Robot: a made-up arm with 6 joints.
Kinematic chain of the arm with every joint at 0, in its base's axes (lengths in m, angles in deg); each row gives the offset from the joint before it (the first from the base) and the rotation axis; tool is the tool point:
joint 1: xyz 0 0 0.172 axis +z
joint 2: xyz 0 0 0 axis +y
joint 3: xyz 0 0 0.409 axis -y
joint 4: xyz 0 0 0 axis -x
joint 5: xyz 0.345 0 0 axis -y
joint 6: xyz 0 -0.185 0 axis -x
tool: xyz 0 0 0
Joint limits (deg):
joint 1: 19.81..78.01
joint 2: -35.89..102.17
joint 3: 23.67..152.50
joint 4: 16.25..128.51
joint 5: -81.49..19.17
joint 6: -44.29..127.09
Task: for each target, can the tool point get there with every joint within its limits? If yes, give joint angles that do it. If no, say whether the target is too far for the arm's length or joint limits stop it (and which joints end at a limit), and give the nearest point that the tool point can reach.
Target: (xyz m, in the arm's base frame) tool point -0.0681 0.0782 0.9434
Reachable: yes | joints 69.92 -7.70 41.28 119.41 -44.42 84.02
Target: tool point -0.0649 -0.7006 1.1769
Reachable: no: too far | nearest point -0.0563 -0.4541 0.8276 | short by 0.428 m
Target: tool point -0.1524 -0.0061 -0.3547
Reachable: no: joint limits stop it (at a limit: joint 1, joint 2, joint 3, joint 4) | nearest point 0.2816 0.4711 -0.2420 | short by 0.655 m
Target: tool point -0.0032 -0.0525 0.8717
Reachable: yes | joints 70.75 23.93 119.40 85.58 -46.71 55.93
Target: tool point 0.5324 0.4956 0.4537
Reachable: yes | joints 45.91 56.40 36.86 78.30 -59.99 63.60
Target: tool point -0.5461 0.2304 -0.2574
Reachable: no: joint limits stop it (at a limit: joint 1, joint 2, joint 3) | nearest point -0.5549 -0.1045 0.2930 | short by 0.644 m
